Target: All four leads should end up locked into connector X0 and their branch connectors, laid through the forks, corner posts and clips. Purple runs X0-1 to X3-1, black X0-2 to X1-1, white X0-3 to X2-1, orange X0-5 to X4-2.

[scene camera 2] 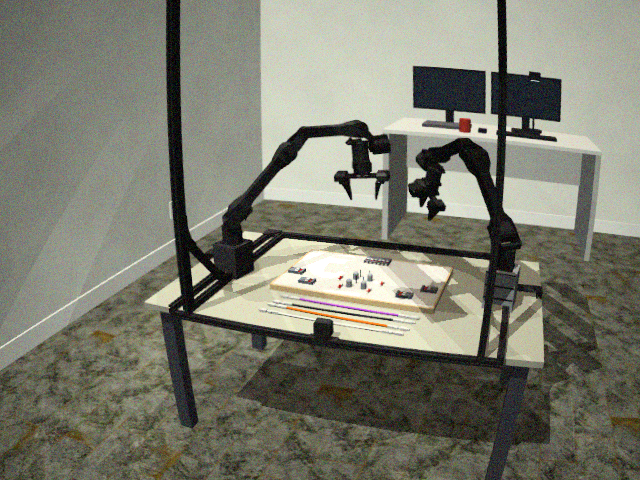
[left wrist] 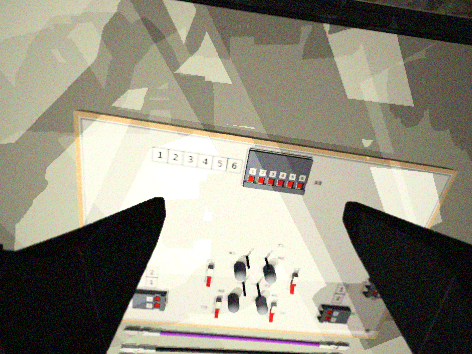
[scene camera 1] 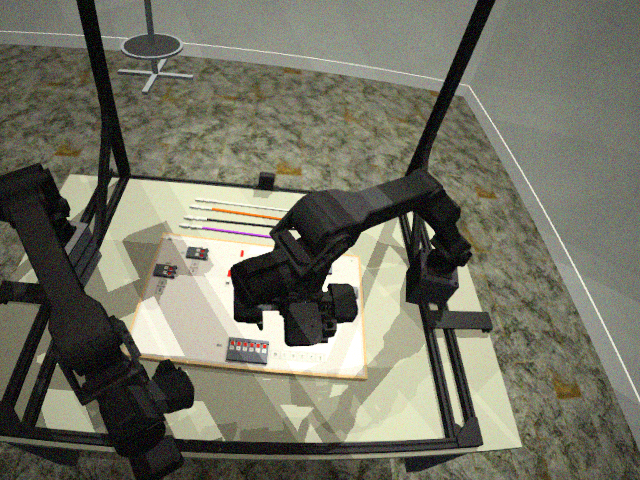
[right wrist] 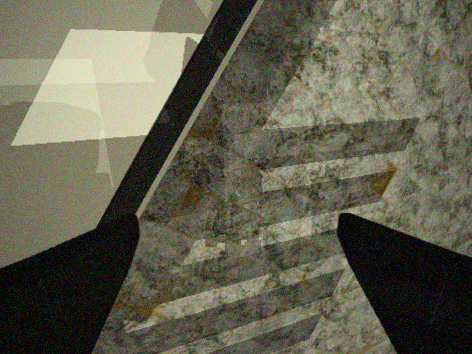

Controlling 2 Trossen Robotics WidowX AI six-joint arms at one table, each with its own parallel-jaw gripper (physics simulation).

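Where they show: left gripper, fingertip midpoint: (scene camera 2: pixel 363 199) (left wrist: pixel 254 208); right gripper, fingertip midpoint: (scene camera 2: pixel 425 213) (right wrist: pixel 239 224); left arm's base, origin of the base link: (scene camera 2: pixel 232 241) (scene camera 1: pixel 439 266); right arm's base, origin of the base link: (scene camera 2: pixel 503 267).
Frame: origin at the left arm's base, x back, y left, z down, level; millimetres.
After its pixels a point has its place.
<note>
Connector X0 (scene camera 1: pixel 247 350) {x -407, y 290, z 83 mm} (scene camera 2: pixel 377 261) {x -415, y 267, z 81 mm} (left wrist: pixel 278 171) {x -406, y 292, z 83 mm} sits at one long edge of the white board (scene camera 1: pixel 180 320) {x -573, y 257, z 92 mm} (left wrist: pixel 115 185) {x -200, y 204, z 92 mm}. Two-slot branch connectors stand near the board's sides, such as one (scene camera 1: pixel 197 253) {x -600, y 75, z 82 mm} (left wrist: pixel 335 314) {x -600, y 76, z 83 mm}. Forks and grey posts (scene camera 2: pixel 363 284) (left wrist: pixel 240 270) stand mid-board with red-tipped clips (left wrist: pixel 209 275) {x -364, y 99, z 82 mm}. The purple lead (scene camera 1: pixel 236 232) {x -534, y -41, z 106 mm} (scene camera 2: pixel 348 306) {x -475, y -52, z 106 mm} (left wrist: pixel 240 339) {x -468, y -51, z 105 mm}, black lead (scene camera 1: pixel 242 222) {x -529, y -80, z 104 mm} (scene camera 2: pixel 338 312) {x -465, y -93, z 108 mm}, orange lead (scene camera 1: pixel 245 213) {x -531, y -116, z 105 mm} (scene camera 2: pixel 336 316) {x -475, y -124, z 105 mm} and white lead (scene camera 1: pixel 242 204) {x -550, y -148, z 105 mm} (scene camera 2: pixel 330 321) lie straight beside the board. My left gripper (scene camera 2: pixel 364 197) {x -334, y 317, z -115 mm} (left wrist: pixel 254 208) {x -334, y 317, z -115 mm} is open, high above the board. My right gripper (scene camera 2: pixel 426 210) {x -486, y 532, z -33 mm} (right wrist: pixel 239 224) {x -486, y 532, z -33 mm} is open, above the table's edge.
A black frame (scene camera 1: pixel 310 446) {x -236, y 452, z 96 mm} (scene camera 2: pixel 248 330) {x -288, y -296, z 124 mm} surrounds the tabletop, with tall uprights at the corners. A small black box (scene camera 1: pixel 266 180) {x -502, y -233, z 68 mm} (scene camera 2: pixel 323 328) {x -511, y -256, z 73 mm} sits on the frame beside the leads. My left arm hides part of the board and leads in scene camera 1.
</note>
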